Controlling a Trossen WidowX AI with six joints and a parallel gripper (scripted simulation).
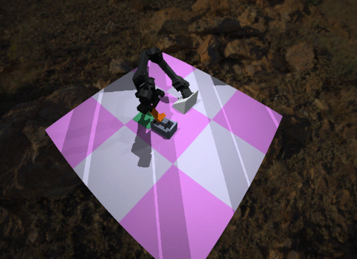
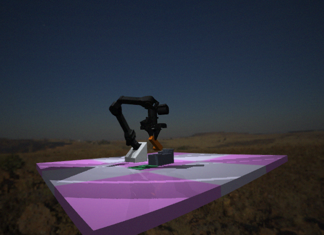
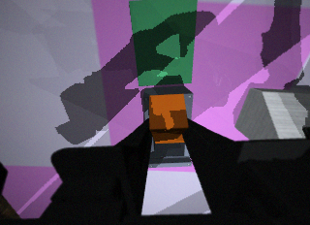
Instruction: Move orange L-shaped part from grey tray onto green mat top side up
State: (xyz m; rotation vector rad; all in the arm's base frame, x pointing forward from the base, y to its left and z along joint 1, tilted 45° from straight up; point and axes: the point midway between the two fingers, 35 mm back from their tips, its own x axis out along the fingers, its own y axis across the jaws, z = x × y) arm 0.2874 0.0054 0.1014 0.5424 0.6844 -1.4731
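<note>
The green mat lies 80 mm to the right of my gripper tip and 170 mm below it. From my gripper tip the other things lie so: orange L-shaped part 20 mm behind, 30 mm to the left, 30 mm below.
</note>
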